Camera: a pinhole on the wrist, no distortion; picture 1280 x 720 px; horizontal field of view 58.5 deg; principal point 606.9 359.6 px. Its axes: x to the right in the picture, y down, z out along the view. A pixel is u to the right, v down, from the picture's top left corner.
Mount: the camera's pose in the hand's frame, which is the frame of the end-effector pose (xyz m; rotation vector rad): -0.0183 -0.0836 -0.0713 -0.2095 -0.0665 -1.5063
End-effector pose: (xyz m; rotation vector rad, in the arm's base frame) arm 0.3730 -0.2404 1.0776 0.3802 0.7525 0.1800
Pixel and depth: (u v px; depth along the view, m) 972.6 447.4 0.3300
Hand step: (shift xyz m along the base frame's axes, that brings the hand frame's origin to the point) 0.2197 -0.1769 0.1012
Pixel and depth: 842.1 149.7 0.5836
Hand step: 0.3241 -0.2580 0.3554
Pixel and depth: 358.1 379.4 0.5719
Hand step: 0.3442 0.0125 0.3468
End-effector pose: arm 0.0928 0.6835 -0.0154 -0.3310 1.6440 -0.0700
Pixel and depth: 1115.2 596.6 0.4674
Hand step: 0.4323 -0.1619 -0.1229
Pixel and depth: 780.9 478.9 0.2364
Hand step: 0.1726 -0.0547 -0.0270
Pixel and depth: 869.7 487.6 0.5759
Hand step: 0.5130 -0.0525 -0.1283
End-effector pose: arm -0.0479 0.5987 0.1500 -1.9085 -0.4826 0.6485
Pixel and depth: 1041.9 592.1 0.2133
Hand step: -0.0608 0.1813 0.0522
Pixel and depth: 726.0 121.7 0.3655
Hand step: -0.2389 0.1988 -0.0332
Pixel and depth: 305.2 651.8 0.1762
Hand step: -0.0265 0.0867 -0.0347
